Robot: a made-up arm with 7 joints. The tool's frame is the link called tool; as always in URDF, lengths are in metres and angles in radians. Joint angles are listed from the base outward.
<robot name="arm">
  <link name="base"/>
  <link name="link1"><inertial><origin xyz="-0.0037 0.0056 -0.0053"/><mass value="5.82"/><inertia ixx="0.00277" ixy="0" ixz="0" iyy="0.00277" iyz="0" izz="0.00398"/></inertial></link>
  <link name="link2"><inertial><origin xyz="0.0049 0.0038 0.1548"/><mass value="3.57"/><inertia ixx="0.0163" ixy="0" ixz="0" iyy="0.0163" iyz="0" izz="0.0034"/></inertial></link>
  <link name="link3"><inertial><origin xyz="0.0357 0.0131 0.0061"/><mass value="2.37"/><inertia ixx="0.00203" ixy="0" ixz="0" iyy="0.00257" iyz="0" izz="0.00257"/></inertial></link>
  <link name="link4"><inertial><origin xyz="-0.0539 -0.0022 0.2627"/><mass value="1.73"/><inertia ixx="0.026" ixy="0" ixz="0.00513" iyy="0.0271" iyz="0" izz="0.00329"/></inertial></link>
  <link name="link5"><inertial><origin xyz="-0.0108 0.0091 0.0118"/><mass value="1.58"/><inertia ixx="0.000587" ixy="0" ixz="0" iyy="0.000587" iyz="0" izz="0.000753"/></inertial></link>
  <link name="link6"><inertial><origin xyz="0.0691 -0.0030 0.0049"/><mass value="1.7"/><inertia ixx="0.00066" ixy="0" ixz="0" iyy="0.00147" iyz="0" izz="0.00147"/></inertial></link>
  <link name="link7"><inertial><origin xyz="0.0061 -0.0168 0.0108"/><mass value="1.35"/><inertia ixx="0.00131" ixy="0" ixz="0" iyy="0.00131" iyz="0" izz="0.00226"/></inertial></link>
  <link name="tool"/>
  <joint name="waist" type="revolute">
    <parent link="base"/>
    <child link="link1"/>
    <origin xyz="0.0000 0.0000 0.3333"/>
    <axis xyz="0 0 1"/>
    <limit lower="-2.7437" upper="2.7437"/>
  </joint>
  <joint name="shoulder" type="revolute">
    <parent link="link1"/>
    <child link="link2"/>
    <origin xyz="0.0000 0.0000 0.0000"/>
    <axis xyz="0 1 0"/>
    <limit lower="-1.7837" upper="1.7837"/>
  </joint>
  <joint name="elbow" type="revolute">
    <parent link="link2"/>
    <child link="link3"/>
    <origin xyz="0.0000 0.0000 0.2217"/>
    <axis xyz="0 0 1"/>
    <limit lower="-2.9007" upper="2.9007"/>
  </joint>
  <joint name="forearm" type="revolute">
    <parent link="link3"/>
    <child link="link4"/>
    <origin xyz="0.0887 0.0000 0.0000"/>
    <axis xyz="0 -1 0"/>
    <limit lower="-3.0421" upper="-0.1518"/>
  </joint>
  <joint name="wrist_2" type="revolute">
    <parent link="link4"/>
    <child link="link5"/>
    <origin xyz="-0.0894 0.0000 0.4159"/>
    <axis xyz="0 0 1"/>
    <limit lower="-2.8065" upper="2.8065"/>
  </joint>
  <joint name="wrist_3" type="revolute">
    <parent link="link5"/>
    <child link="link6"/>
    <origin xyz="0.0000 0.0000 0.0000"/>
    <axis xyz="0 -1 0"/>
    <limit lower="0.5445" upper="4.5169"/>
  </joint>
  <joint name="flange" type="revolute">
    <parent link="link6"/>
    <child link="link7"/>
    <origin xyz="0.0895 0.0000 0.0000"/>
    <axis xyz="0 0 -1"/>
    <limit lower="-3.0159" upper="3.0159"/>
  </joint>
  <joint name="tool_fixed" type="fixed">
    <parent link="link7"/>
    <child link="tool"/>
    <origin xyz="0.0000 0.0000 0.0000" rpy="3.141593 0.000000 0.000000"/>
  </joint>
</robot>
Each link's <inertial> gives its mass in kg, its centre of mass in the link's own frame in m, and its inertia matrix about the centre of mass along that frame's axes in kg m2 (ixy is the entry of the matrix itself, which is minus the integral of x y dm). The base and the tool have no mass. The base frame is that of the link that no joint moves.
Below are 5 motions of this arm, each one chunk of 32 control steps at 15 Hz.
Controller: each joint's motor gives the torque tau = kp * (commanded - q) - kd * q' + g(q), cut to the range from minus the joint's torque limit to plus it. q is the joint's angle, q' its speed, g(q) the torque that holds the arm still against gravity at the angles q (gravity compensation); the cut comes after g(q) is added. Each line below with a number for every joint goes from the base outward.
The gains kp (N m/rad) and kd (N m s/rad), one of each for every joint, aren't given. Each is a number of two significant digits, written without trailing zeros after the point. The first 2 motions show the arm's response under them.
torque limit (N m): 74 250 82 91 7.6 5.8 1.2
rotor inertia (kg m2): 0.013 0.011 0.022 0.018 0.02 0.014 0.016
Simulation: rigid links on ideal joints. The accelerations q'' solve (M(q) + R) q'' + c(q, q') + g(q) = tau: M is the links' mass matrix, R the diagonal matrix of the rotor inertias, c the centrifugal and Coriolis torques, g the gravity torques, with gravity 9.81 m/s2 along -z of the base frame. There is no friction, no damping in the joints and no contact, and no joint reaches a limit. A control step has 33 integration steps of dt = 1/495 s. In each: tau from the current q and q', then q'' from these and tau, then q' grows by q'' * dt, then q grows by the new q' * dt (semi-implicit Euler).
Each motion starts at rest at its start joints. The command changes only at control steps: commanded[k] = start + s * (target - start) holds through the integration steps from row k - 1 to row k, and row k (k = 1, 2, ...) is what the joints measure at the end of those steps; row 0 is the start. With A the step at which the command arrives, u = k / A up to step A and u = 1 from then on. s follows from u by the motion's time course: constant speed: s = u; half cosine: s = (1 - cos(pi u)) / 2; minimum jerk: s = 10 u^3 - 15 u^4 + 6 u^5; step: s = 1 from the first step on.
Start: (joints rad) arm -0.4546 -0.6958 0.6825 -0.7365 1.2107 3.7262 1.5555
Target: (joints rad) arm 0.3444 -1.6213 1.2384 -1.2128 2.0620 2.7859 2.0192
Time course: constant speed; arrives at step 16
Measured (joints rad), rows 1 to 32:
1: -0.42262 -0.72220 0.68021 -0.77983 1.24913 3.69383 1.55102
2: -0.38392 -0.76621 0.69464 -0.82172 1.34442 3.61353 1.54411
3: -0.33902 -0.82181 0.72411 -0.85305 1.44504 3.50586 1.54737
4: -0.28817 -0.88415 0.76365 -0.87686 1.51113 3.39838 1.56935
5: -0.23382 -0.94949 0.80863 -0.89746 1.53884 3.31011 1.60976
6: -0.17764 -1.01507 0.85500 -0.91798 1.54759 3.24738 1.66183
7: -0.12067 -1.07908 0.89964 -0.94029 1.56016 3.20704 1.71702
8: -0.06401 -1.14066 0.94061 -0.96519 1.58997 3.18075 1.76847
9: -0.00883 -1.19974 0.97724 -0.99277 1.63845 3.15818 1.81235
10: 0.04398 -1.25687 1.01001 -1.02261 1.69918 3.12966 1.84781
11: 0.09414 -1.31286 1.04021 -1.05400 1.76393 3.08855 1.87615
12: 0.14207 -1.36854 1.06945 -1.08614 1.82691 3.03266 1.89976
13: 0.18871 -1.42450 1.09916 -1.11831 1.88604 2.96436 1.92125
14: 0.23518 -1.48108 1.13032 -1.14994 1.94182 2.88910 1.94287
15: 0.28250 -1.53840 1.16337 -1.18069 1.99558 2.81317 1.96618
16: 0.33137 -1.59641 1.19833 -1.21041 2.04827 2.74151 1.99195
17: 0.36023 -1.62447 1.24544 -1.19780 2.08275 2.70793 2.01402
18: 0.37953 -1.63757 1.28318 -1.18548 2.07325 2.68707 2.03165
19: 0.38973 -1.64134 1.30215 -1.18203 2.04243 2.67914 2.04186
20: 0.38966 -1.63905 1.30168 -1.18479 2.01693 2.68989 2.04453
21: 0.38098 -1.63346 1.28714 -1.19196 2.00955 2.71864 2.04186
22: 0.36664 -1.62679 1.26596 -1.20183 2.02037 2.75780 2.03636
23: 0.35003 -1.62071 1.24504 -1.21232 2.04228 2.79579 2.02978
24: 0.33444 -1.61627 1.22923 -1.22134 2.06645 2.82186 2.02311
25: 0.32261 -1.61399 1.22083 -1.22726 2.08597 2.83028 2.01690
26: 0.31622 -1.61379 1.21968 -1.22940 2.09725 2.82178 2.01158
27: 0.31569 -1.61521 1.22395 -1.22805 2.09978 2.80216 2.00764
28: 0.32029 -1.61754 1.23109 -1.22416 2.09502 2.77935 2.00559
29: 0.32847 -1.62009 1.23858 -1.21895 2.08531 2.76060 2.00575
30: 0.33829 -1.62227 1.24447 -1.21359 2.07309 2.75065 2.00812
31: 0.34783 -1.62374 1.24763 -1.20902 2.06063 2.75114 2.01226
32: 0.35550 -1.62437 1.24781 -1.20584 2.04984 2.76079 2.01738
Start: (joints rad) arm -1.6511 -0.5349 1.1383 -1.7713 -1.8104 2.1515 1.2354
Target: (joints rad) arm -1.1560 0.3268 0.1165 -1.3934 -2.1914 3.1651 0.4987
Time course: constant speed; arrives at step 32
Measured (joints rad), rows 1 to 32:
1: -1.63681 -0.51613 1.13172 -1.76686 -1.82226 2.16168 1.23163
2: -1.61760 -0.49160 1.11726 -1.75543 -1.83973 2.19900 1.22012
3: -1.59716 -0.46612 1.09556 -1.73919 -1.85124 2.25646 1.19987
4: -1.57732 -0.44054 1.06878 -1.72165 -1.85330 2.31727 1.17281
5: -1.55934 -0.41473 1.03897 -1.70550 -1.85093 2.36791 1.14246
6: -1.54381 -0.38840 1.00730 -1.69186 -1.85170 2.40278 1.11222
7: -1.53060 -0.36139 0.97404 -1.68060 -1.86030 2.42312 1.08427
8: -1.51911 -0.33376 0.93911 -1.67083 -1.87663 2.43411 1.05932
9: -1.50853 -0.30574 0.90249 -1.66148 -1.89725 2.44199 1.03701
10: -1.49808 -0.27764 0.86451 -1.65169 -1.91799 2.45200 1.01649
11: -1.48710 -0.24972 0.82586 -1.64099 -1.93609 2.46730 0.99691
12: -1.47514 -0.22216 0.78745 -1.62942 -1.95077 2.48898 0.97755
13: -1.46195 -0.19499 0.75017 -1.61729 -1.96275 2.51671 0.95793
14: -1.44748 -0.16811 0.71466 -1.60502 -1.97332 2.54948 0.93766
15: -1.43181 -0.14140 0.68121 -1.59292 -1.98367 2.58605 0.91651
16: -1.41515 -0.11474 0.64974 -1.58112 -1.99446 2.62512 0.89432
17: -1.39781 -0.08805 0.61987 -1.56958 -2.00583 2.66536 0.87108
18: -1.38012 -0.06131 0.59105 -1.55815 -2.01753 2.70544 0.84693
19: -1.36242 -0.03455 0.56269 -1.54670 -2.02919 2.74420 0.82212
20: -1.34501 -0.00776 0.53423 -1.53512 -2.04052 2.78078 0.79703
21: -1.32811 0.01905 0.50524 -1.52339 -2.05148 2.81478 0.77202
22: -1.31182 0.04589 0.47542 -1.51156 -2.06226 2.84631 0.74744
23: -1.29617 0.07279 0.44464 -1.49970 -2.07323 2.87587 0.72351
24: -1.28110 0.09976 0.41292 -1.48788 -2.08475 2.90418 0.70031
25: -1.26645 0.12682 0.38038 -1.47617 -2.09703 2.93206 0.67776
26: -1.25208 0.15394 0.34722 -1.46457 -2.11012 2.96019 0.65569
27: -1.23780 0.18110 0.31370 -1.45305 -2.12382 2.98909 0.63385
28: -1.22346 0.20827 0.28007 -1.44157 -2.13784 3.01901 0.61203
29: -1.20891 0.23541 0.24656 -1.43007 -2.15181 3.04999 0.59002
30: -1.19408 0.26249 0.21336 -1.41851 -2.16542 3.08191 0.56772
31: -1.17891 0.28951 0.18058 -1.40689 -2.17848 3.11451 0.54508
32: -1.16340 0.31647 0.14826 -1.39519 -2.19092 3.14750 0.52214
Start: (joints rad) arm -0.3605 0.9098 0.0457 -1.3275 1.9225 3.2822 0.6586
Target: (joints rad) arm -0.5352 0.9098 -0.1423 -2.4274 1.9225 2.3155 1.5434
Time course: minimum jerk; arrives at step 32
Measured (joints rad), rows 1 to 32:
1: -0.36050 0.90974 0.04570 -1.32767 1.92235 3.28215 0.65868
2: -0.36054 0.90938 0.04569 -1.32893 1.92125 3.28180 0.65930
3: -0.36068 0.90861 0.04561 -1.33264 1.91827 3.28082 0.66137
4: -0.36111 0.90754 0.04536 -1.34028 1.91325 3.27850 0.66597
5: -0.36204 0.90642 0.04476 -1.35314 1.90719 3.27346 0.67412
6: -0.36375 0.90550 0.04362 -1.37220 1.90168 3.26362 0.68660
7: -0.36649 0.90499 0.04171 -1.39801 1.89810 3.24663 0.70395
8: -0.37046 0.90495 0.03880 -1.43073 1.89701 3.22039 0.72642
9: -0.37579 0.90535 0.03469 -1.47009 1.89811 3.18370 0.75402
10: -0.38256 0.90609 0.02920 -1.51557 1.90052 3.13663 0.78647
11: -0.39075 0.90701 0.02222 -1.56645 1.90329 3.08066 0.82332
12: -0.40025 0.90796 0.01369 -1.62190 1.90568 3.01838 0.86398
13: -0.41087 0.90886 0.00364 -1.68108 1.90742 2.95298 0.90784
14: -0.42236 0.90964 -0.00779 -1.74313 1.90862 2.88760 0.95430
15: -0.43443 0.91032 -0.02038 -1.80720 1.90967 2.82471 1.00280
16: -0.44674 0.91093 -0.03383 -1.87242 1.91104 2.76580 1.05276
17: -0.45900 0.91149 -0.04778 -1.93786 1.91309 2.71131 1.10360
18: -0.47090 0.91204 -0.06181 -2.00253 1.91597 2.66094 1.15462
19: -0.48217 0.91256 -0.07549 -2.06543 1.91959 2.61403 1.20508
20: -0.49258 0.91303 -0.08839 -2.12553 1.92369 2.57004 1.25418
21: -0.50191 0.91343 -0.10013 -2.18183 1.92790 2.52870 1.30112
22: -0.51005 0.91372 -0.11040 -2.23346 1.93188 2.49008 1.34515
23: -0.51694 0.91389 -0.11901 -2.27967 1.93533 2.45446 1.38560
24: -0.52262 0.91392 -0.12594 -2.31989 1.93804 2.42219 1.42190
25: -0.52719 0.91384 -0.13133 -2.35376 1.93989 2.39362 1.45362
26: -0.53076 0.91366 -0.13541 -2.38111 1.94083 2.36911 1.48045
27: -0.53345 0.91341 -0.13843 -2.40204 1.94089 2.34904 1.50225
28: -0.53534 0.91309 -0.14065 -2.41684 1.94010 2.33370 1.51908
29: -0.53650 0.91270 -0.14221 -2.42607 1.93853 2.32319 1.53117
30: -0.53700 0.91223 -0.14323 -2.43051 1.93618 2.31725 1.53901
31: -0.53692 0.91166 -0.14377 -2.43126 1.93302 2.31508 1.54333
32: -0.53641 0.91095 -0.14387 -2.42973 1.92896 2.31537 1.54511

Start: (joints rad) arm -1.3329 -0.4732 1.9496 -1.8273 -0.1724 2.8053 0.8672
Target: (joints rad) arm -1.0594 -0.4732 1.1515 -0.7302 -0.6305 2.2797 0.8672
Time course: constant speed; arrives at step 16
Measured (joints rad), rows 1 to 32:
1: -1.33154 -0.48045 1.93937 -1.80272 -0.20042 2.76662 0.87848
2: -1.32148 -0.48437 1.91307 -1.74251 -0.26012 2.65750 0.89831
3: -1.30001 -0.48305 1.87279 -1.65802 -0.31399 2.51986 0.90940
4: -1.27159 -0.47920 1.82425 -1.56762 -0.33378 2.42898 0.90212
5: -1.24372 -0.47567 1.77215 -1.48299 -0.32809 2.42978 0.88125
6: -1.22086 -0.47351 1.71862 -1.40644 -0.32491 2.50285 0.85760
7: -1.20315 -0.47231 1.66410 -1.33593 -0.33920 2.59206 0.83996
8: -1.18902 -0.47159 1.60909 -1.26918 -0.36798 2.64725 0.83240
9: -1.17689 -0.47113 1.55450 -1.20463 -0.40295 2.64351 0.83446
10: -1.16527 -0.47078 1.50102 -1.14093 -0.43872 2.58128 0.84270
11: -1.15295 -0.47043 1.44883 -1.07696 -0.47323 2.47988 0.85266
12: -1.13937 -0.47000 1.39764 -1.01216 -0.50564 2.36825 0.86062
13: -1.12455 -0.46939 1.34688 -0.94626 -0.53541 2.27363 0.86485
14: -1.10858 -0.46854 1.29595 -0.87894 -0.56260 2.21135 0.86552
15: -1.09116 -0.46757 1.24464 -0.80998 -0.58785 2.18145 0.86379
16: -1.07192 -0.46684 1.19346 -0.73951 -0.61217 2.17327 0.86094
17: -1.04217 -0.46683 1.15406 -0.69580 -0.59260 2.22084 0.85161
18: -1.02556 -0.47184 1.13945 -0.68367 -0.54568 2.33361 0.83888
19: -1.02485 -0.47787 1.14303 -0.69172 -0.53473 2.45528 0.83182
20: -1.03374 -0.48125 1.15276 -0.70700 -0.57449 2.52260 0.83518
21: -1.04570 -0.48156 1.16102 -0.72195 -0.63476 2.50838 0.84604
22: -1.05648 -0.47983 1.16522 -0.73329 -0.67963 2.42498 0.85819
23: -1.06416 -0.47693 1.16495 -0.73982 -0.69097 2.30916 0.86710
24: -1.06863 -0.47344 1.16054 -0.74183 -0.67252 2.20339 0.87159
25: -1.07063 -0.47001 1.15335 -0.74076 -0.64224 2.13872 0.87268
26: -1.07091 -0.46748 1.14587 -0.73849 -0.61830 2.12503 0.87190
27: -1.06976 -0.46649 1.14066 -0.73615 -0.60859 2.15269 0.87035
28: -1.06723 -0.46721 1.13910 -0.73392 -0.61087 2.20217 0.86871
29: -1.06358 -0.46928 1.14108 -0.73162 -0.61899 2.25452 0.86737
30: -1.05945 -0.47199 1.14537 -0.72924 -0.62768 2.29723 0.86644
31: -1.05568 -0.47455 1.15034 -0.72706 -0.63391 2.32508 0.86581
32: -1.05306 -0.47637 1.15457 -0.72553 -0.63670 2.33798 0.86529

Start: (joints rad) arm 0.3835 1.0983 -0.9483 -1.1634 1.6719 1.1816 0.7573
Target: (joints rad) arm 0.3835 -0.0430 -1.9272 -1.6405 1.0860 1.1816 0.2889
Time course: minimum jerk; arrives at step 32
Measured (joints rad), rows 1 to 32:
1: 0.38356 1.09813 -0.94828 -1.16360 1.67181 1.18146 0.75725
2: 0.38396 1.09689 -0.94821 -1.16489 1.67112 1.18027 0.75684
3: 0.38492 1.09334 -0.94837 -1.16808 1.66882 1.17595 0.75550
4: 0.38654 1.08617 -0.94952 -1.17352 1.66400 1.16631 0.75250
5: 0.38889 1.07417 -0.95279 -1.18123 1.65619 1.15055 0.74718
6: 0.39203 1.05637 -0.95948 -1.19102 1.64533 1.12998 0.73911
7: 0.39598 1.03207 -0.97080 -1.20265 1.63162 1.10768 0.72812
8: 0.40065 1.00091 -0.98776 -1.21593 1.61537 1.08735 0.71432
9: 0.40580 0.96288 -1.01103 -1.23071 1.59694 1.07216 0.69802
10: 0.41102 0.91827 -1.04093 -1.24698 1.57661 1.06401 0.67956
11: 0.41581 0.86767 -1.07746 -1.26480 1.55446 1.06338 0.65928
12: 0.41957 0.81184 -1.12032 -1.28426 1.53032 1.06969 0.63740
13: 0.42172 0.75171 -1.16898 -1.30544 1.50388 1.08193 0.61406
14: 0.42172 0.68829 -1.22273 -1.32840 1.47488 1.09916 0.58934
15: 0.41919 0.62260 -1.28075 -1.35313 1.44320 1.12076 0.56329
16: 0.41395 0.55565 -1.34221 -1.37953 1.40902 1.14638 0.53602
17: 0.40615 0.48842 -1.40624 -1.40735 1.37273 1.17559 0.50774
18: 0.39633 0.42178 -1.47202 -1.43613 1.33509 1.20758 0.47883
19: 0.38532 0.35662 -1.53865 -1.46515 1.29716 1.24090 0.44995
20: 0.37408 0.29384 -1.60510 -1.49354 1.26028 1.27364 0.42200
21: 0.36347 0.23441 -1.67007 -1.52047 1.22580 1.30368 0.39597
22: 0.35412 0.17930 -1.73197 -1.54541 1.19475 1.32896 0.37278
23: 0.34643 0.12939 -1.78916 -1.56810 1.16766 1.34768 0.35299
24: 0.34071 0.08537 -1.84014 -1.58841 1.14461 1.35834 0.33683
25: 0.33715 0.04768 -1.88372 -1.60612 1.12544 1.36004 0.32414
26: 0.33589 0.01661 -1.91908 -1.62090 1.10986 1.35283 0.31451
27: 0.33692 -0.00779 -1.94579 -1.63243 1.09757 1.33785 0.30735
28: 0.34007 -0.02569 -1.96382 -1.64052 1.08835 1.31727 0.30207
29: 0.34507 -0.03753 -1.97355 -1.64521 1.08209 1.29374 0.29816
30: 0.35152 -0.04407 -1.97581 -1.64685 1.07876 1.26974 0.29522
31: 0.35904 -0.04643 -1.97182 -1.64604 1.07818 1.24707 0.29301
32: 0.36725 -0.04606 -1.96313 -1.64367 1.07987 1.22644 0.29136

